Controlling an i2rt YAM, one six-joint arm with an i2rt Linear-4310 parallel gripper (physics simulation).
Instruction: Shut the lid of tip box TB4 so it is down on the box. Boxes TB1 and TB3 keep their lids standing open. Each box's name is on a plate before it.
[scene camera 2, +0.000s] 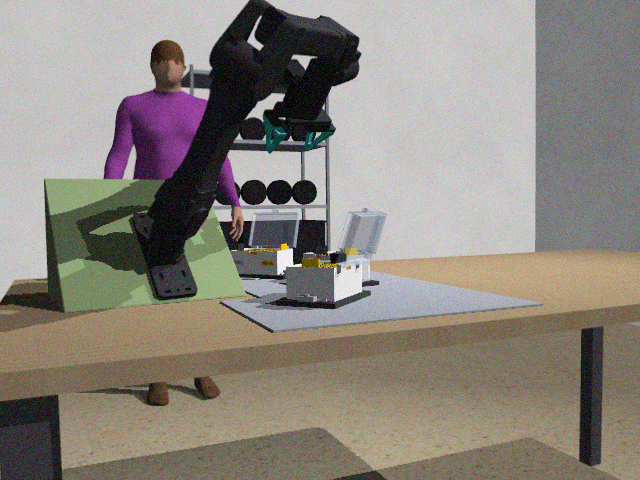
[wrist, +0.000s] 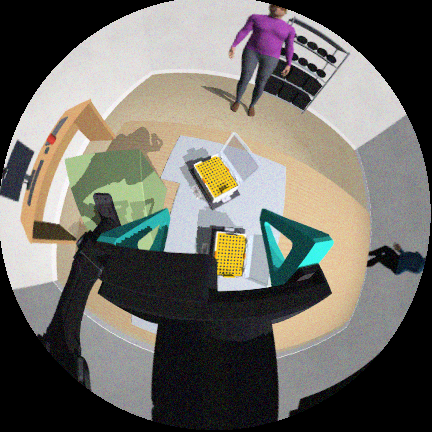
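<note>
My gripper (scene camera 2: 289, 149) (wrist: 214, 212) is open and empty, high above the boxes. A white tip box (scene camera 2: 255, 266) (wrist: 215, 177) with yellow tips stands at the back, its clear lid (scene camera 2: 273, 229) (wrist: 241, 159) open. A nearer box (wrist: 230, 252) in the wrist view also has its clear lid (wrist: 258, 260) open, to the right. In the scene view, a front box (scene camera 2: 310, 282) partly covers another box (scene camera 2: 366, 272); a clear lid (scene camera 2: 364, 232) stands tilted above them. Part of the near area is hidden by the gripper body in the wrist view. No name plate is readable, so I cannot tell which is TB4.
The boxes stand on a grey mat (scene camera 2: 439, 299) (wrist: 270, 190) on the wooden table (scene camera 2: 568, 273) (wrist: 320, 225). A green wedge-shaped block (scene camera 2: 77, 263) (wrist: 150, 175) stands at the arm's base. A person in purple (scene camera 2: 160, 134) (wrist: 270, 35) stands behind the table, near a rack (scene camera 2: 327, 170).
</note>
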